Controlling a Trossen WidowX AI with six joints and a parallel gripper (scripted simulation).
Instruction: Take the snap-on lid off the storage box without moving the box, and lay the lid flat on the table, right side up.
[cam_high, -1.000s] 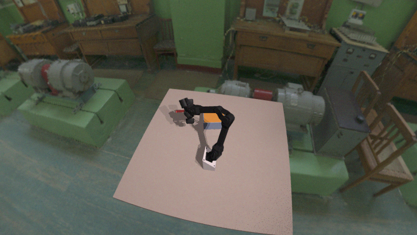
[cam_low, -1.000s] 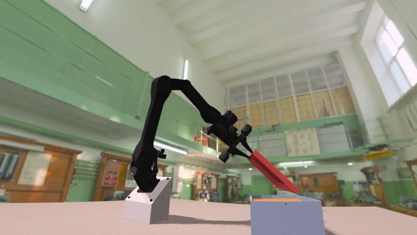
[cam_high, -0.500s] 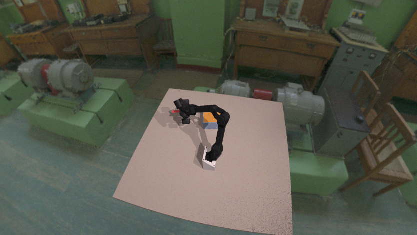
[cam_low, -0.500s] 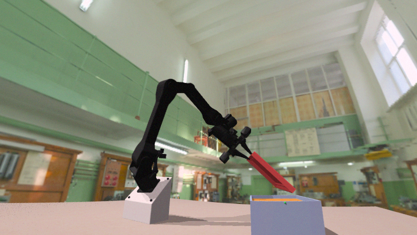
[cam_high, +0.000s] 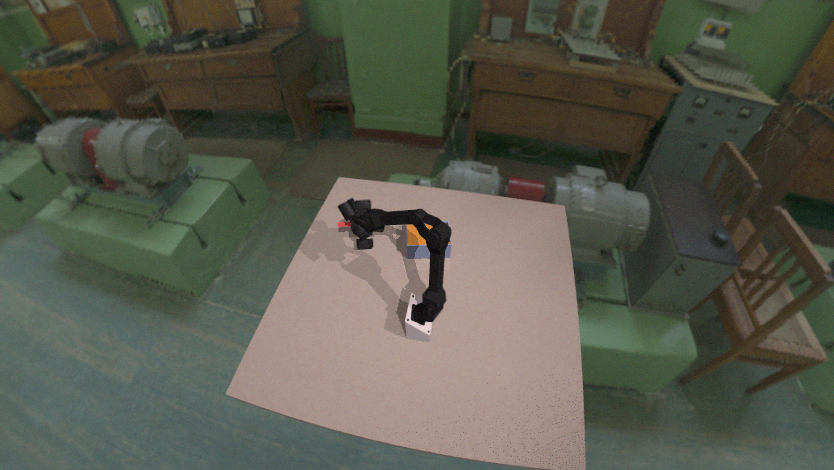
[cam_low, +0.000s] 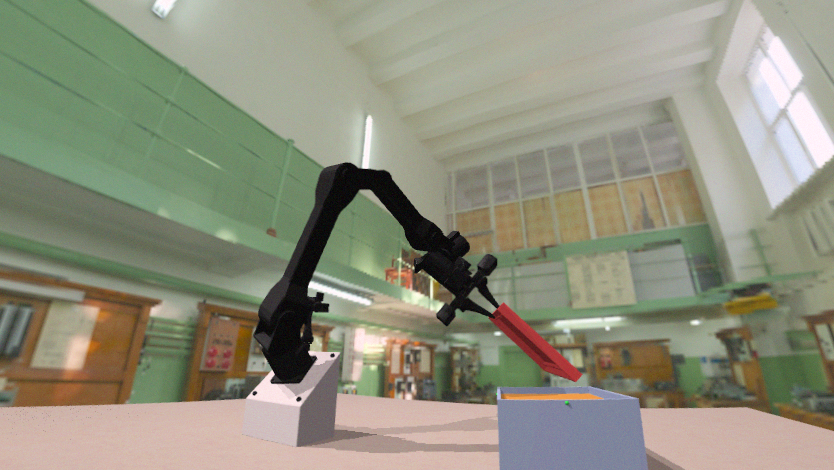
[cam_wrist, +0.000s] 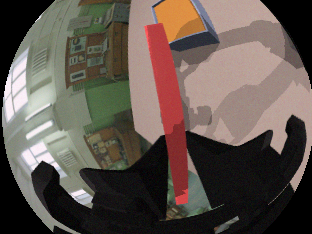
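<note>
Right now the lid is 6 cm below my gripper tip, 6 cm ahead of it and 2 cm to the left of it. Round my gripper tip: grey-blue storage box (25 cm to the right, 19 cm below, 9 cm ahead).
</note>
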